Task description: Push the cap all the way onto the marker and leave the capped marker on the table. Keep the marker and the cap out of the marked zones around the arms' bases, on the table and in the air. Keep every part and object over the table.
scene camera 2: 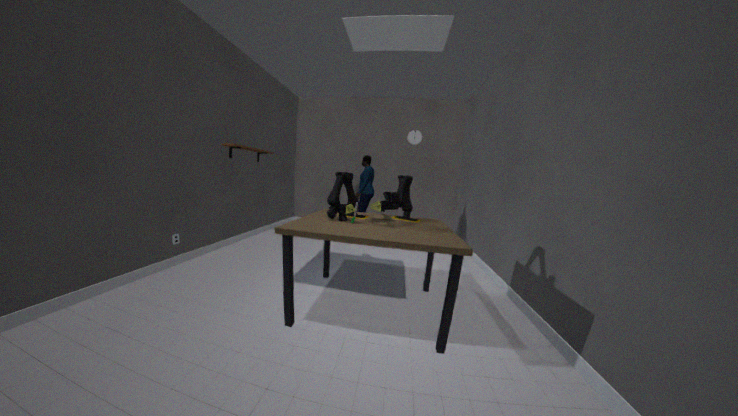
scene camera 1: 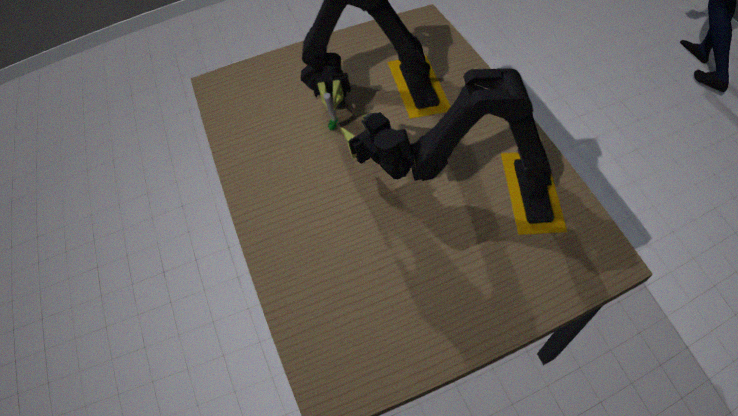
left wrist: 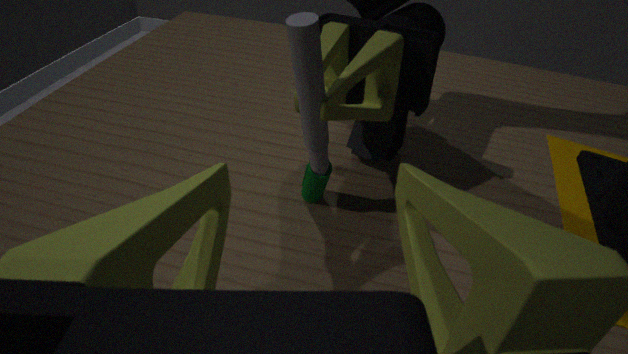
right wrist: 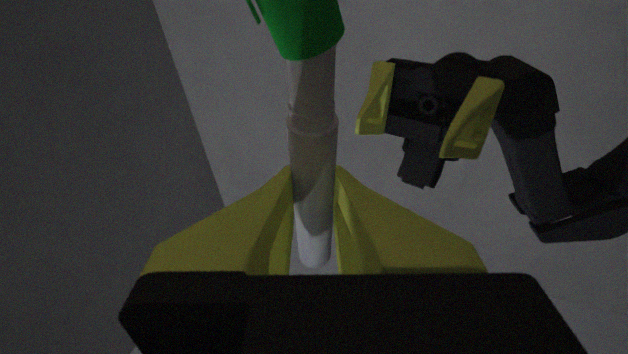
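The grey marker stands nearly upright, tip down. My right gripper is shut on its body. The green cap sits over the marker's lower end, mouth up and slightly tilted to it. A stretch of the narrower grey neck shows between cap and body in the right wrist view. My left gripper is open and empty, a short way from the cap. The cap's far end is cut off in the right wrist view.
The wooden table carries both arms. Yellow marked zones surround the left arm's base and the right arm's base. The far-left table edge in scene camera 1 lies beyond the marker. A person stands behind the table.
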